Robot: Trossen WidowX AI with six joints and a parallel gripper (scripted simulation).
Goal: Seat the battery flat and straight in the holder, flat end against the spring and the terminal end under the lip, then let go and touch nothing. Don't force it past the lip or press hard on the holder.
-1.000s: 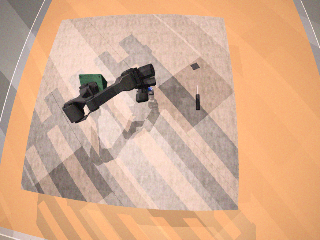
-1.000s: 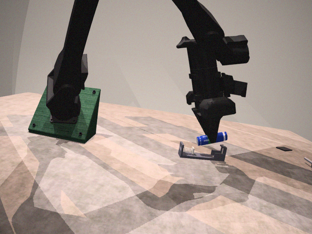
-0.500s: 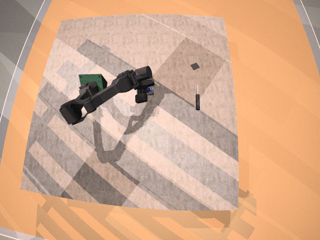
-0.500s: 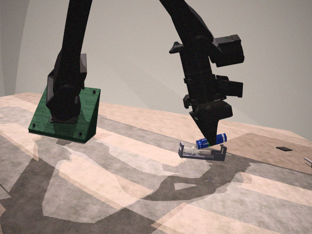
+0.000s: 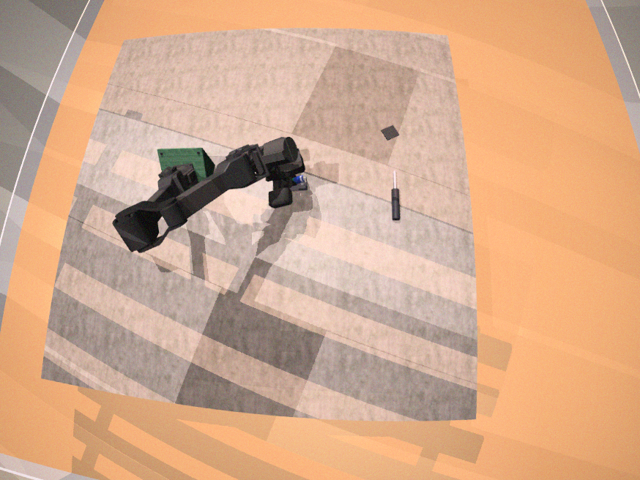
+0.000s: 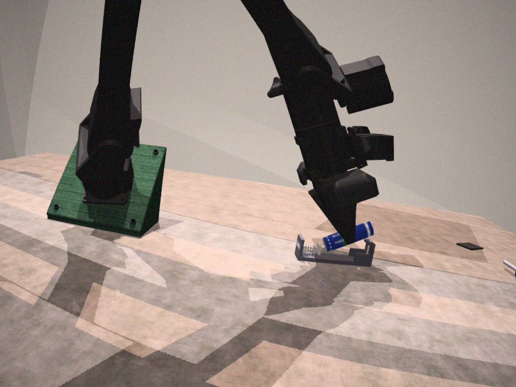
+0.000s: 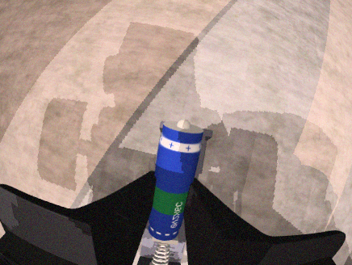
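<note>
My gripper tip is 1 cm below the battery. From my gripper tip the other things lie so: black screwdriver (29 cm ahead, 4 cm to the right, 2 cm below); then dark flat square (30 cm ahead, 17 cm to the left, 3 cm below).
</note>
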